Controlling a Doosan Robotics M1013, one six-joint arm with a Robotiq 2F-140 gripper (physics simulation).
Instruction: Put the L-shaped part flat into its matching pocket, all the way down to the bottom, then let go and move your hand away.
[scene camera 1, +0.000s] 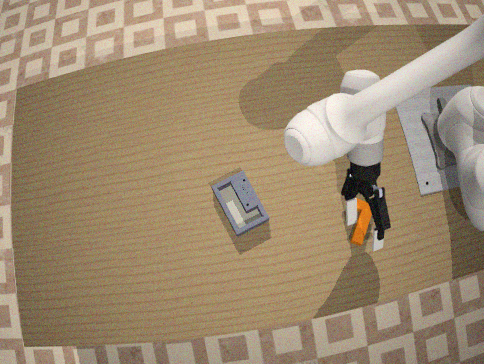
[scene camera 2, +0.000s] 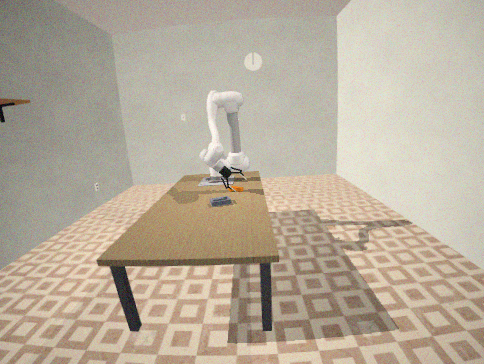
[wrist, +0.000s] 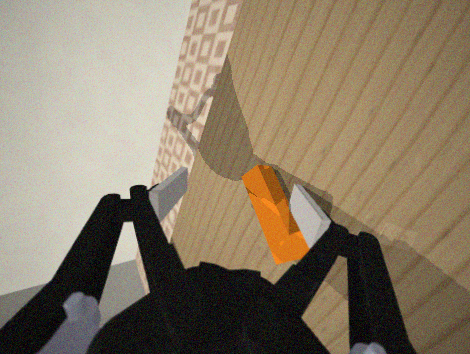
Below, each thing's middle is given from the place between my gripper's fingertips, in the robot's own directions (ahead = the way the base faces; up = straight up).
The orange L-shaped part (wrist: 286, 242) is 10 mm behind my hand, 40 mm to the right of it and 30 mm below it. Also, from my hand: grey pocket block (scene camera 1: 240, 203) (290 mm ahead, 150 mm to the right, 30 mm below).
